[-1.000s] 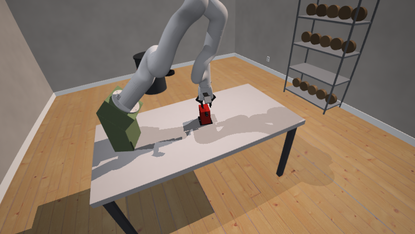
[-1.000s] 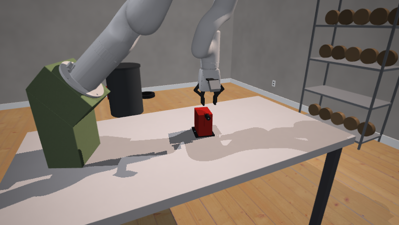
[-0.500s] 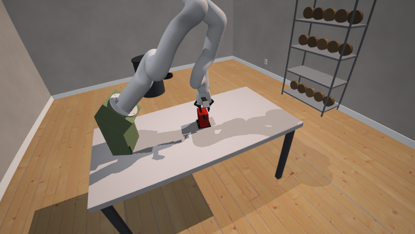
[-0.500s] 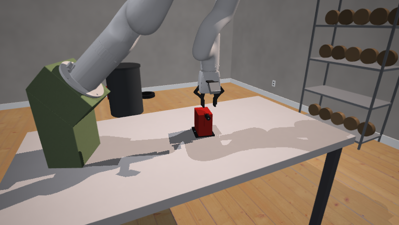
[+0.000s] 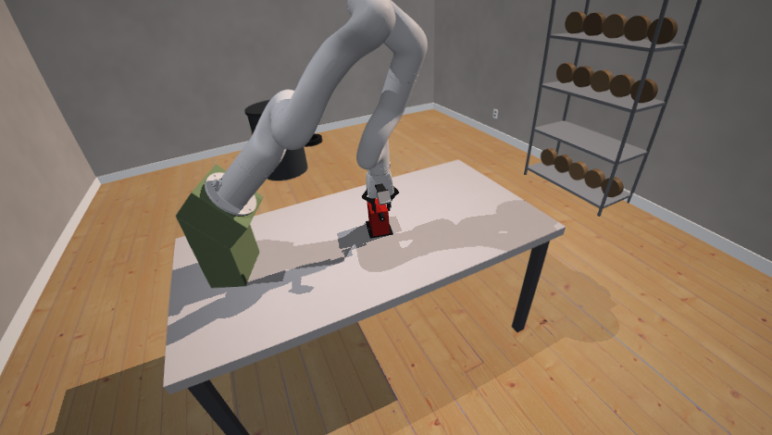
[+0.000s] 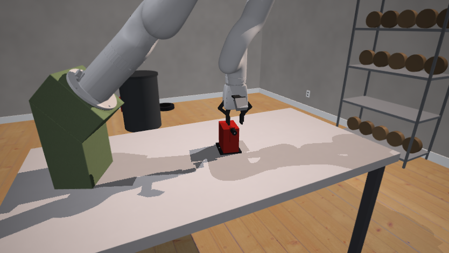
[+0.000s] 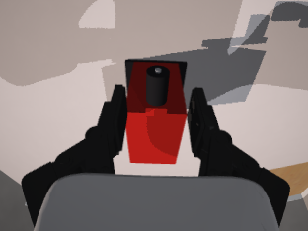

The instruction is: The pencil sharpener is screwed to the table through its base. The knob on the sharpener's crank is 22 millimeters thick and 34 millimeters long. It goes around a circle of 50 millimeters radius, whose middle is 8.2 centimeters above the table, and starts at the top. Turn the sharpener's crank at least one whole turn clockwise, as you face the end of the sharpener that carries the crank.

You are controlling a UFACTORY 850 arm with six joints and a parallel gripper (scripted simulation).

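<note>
The black crank knob lies 60 mm below my hand, 10 mm to the left of it and 10 mm ahead of it. Round my hand: crank 70 mm below, 20 mm to the left, 10 mm ahead.
</note>
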